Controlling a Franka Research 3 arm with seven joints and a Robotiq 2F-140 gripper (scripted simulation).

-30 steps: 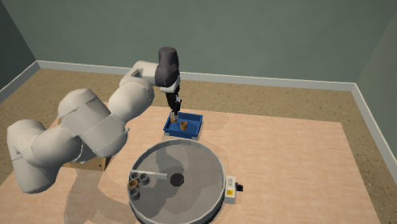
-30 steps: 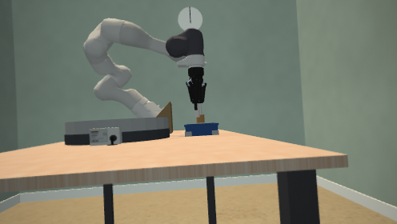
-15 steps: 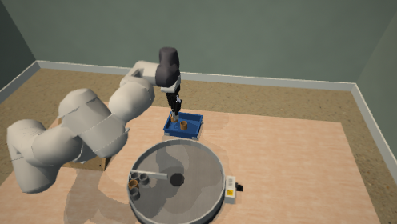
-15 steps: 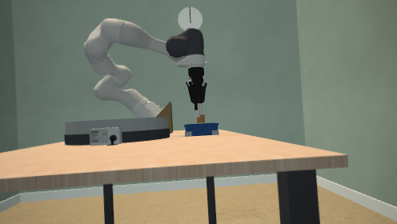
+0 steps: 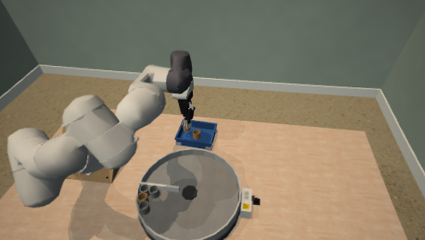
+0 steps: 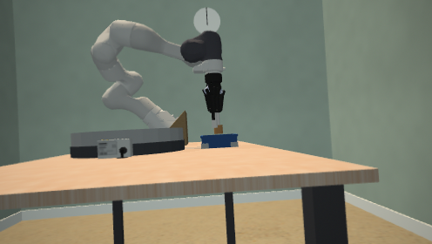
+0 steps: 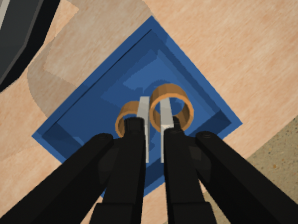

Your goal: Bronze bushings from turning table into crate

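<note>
Right now my hand is 4 cm short of the blue crate, 1 cm to the right of it and 9 cm above it. Round my hand: grey turning table: 13 cm ahead, 34 cm to the right, 6 cm below.
</note>
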